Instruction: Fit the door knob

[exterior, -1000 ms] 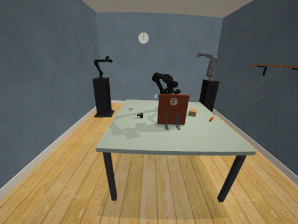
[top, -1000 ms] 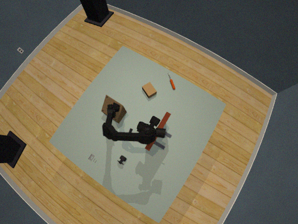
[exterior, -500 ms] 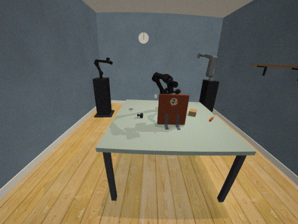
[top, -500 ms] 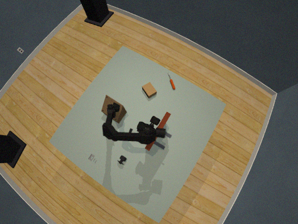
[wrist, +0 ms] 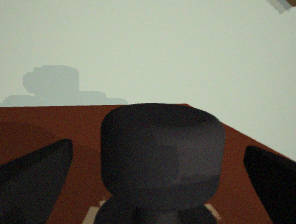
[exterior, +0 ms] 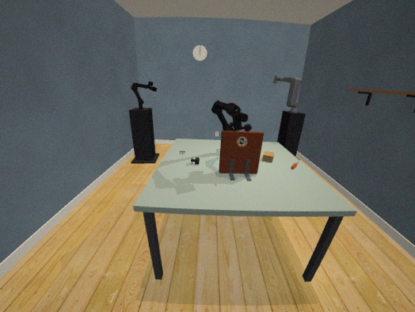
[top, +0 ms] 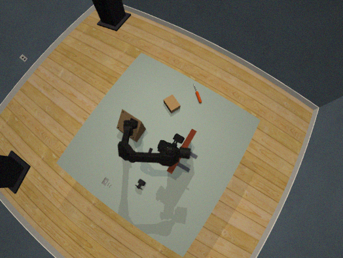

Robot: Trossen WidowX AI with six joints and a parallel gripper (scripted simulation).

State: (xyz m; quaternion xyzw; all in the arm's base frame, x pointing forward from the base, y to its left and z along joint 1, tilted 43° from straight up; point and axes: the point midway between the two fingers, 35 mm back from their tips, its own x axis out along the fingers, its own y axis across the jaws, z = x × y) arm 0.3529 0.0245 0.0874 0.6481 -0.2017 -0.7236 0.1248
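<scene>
My gripper is now 30 mm short of the dark door knob, 10 mm to the right of it and 30 mm above it. From my hand the other things lie so: wooden block (200 mm behind, 360 mm to the left, 260 mm below).
</scene>
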